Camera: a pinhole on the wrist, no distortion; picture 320 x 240 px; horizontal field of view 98.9 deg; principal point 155.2 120.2 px. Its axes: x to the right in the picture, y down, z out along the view. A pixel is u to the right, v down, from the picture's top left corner.
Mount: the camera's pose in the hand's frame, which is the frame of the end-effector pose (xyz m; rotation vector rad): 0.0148 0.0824 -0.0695 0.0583 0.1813 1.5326
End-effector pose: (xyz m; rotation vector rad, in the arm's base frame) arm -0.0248 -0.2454 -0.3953 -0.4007 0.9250 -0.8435
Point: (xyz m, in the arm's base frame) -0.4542 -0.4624 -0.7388
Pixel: behind the camera
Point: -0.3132 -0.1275 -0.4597
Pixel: behind the camera
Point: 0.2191 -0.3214 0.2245
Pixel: 39.8 190.7
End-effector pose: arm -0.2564 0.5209 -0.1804 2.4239 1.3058 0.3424
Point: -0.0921 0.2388 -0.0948
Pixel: outside the picture
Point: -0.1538 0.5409 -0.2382
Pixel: 111.4 92.2
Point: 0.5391 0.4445 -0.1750
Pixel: 310.1 42.1
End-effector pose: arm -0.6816 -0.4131 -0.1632 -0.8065 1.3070 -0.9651
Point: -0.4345 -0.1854 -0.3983
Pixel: 267.6 208.5
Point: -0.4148 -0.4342 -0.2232
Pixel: 142.5 128.5
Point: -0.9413 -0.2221 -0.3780
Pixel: behind the camera
